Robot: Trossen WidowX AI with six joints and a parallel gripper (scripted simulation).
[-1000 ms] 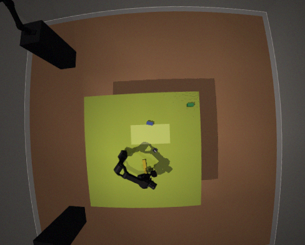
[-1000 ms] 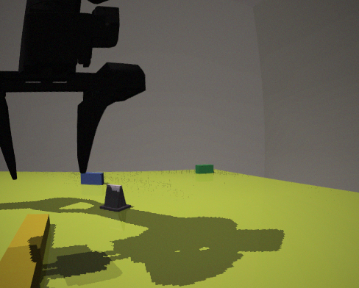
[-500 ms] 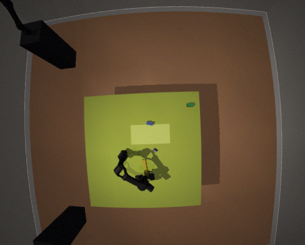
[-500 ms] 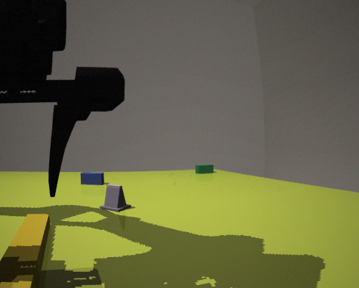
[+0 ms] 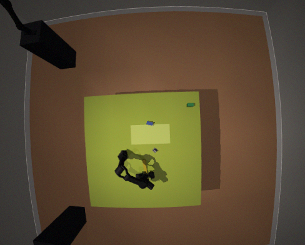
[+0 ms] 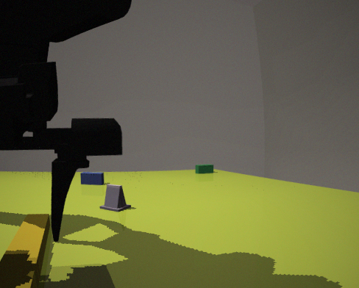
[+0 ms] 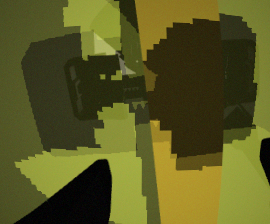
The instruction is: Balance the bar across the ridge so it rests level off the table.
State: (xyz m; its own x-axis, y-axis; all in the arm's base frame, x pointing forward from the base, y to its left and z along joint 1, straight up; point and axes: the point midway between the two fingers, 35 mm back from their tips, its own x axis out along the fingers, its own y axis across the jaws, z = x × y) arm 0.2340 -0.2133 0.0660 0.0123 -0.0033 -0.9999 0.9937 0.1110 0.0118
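My gripper tip is 30 mm to the right of the yellow bar, 20 mm above it and 10 mm past it. From my gripper tip the other things lie so: blue block 530 mm to the left, 60 mm ahead, 20 mm below; green block 710 mm to the left, 510 mm ahead, 20 mm below.
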